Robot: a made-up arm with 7 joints. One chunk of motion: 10 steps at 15 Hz.
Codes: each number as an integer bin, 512 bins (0 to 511) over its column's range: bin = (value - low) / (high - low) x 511, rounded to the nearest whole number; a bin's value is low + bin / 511 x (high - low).
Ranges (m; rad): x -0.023..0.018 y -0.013..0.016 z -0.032..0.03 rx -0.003..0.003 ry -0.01..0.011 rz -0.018..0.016
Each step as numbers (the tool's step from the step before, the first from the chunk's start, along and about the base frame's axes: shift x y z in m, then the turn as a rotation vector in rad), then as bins.
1 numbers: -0.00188 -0.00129 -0.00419 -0.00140 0.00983 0.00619
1 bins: 263 206 229 136 483 364
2 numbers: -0.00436 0.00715 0.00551 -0.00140 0.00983 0.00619
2 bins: 232 355 309 136 483 364
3 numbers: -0.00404 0.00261 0.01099 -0.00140 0.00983 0.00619
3 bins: 236 275 354 136 483 364
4 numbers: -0.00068 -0.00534 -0.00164 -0.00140 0.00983 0.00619
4 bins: 278 135 250 136 483 364
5 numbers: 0.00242 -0.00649 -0.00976 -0.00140 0.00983 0.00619
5 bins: 317 115 183 136 483 364
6 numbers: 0.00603 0.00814 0.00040 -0.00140 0.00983 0.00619
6 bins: 362 373 267 136 483 364
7 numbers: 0.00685 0.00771 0.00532 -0.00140 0.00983 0.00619
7 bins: 372 365 308 136 483 364
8 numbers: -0.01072 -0.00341 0.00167 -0.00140 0.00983 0.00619
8 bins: 153 169 278 136 483 364
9 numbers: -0.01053 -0.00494 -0.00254 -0.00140 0.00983 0.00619
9 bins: 155 142 243 136 483 364
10 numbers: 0.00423 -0.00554 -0.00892 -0.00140 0.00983 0.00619
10 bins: 339 131 190 136 483 364
